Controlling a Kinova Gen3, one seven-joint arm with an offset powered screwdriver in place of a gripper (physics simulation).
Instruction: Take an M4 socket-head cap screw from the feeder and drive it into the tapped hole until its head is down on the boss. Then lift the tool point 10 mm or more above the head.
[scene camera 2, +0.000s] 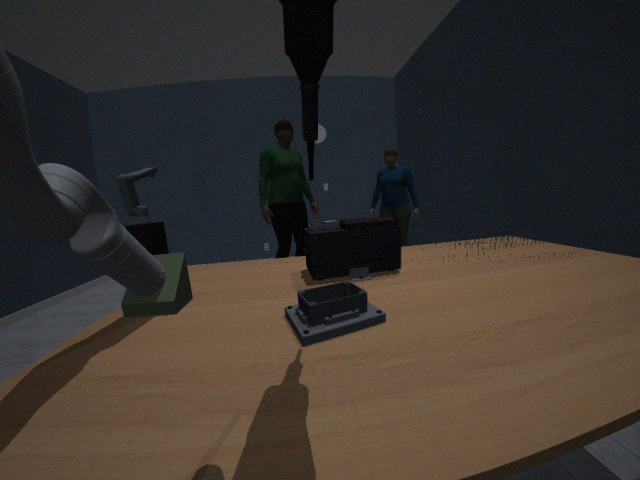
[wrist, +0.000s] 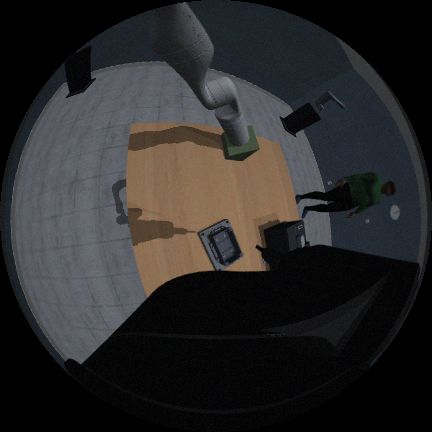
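Observation:
My screwdriver tool points down, its thin bit high above the table. In the scene view its tip shows above the left end of the black feeder; the distance in depth is hard to tell. Whether a screw sits on the bit is too small to see. The feeder has small light metal parts on its top left. The grey open box-shaped housing stands on a flat base plate with holes at its corners, in front of the feeder. The tapped hole and any screw in it cannot be made out.
A small grey bracket stands at the feeder's front foot. The arm's base sits on a green block at the table's left. Two people and another small arm are beyond the wooden table.

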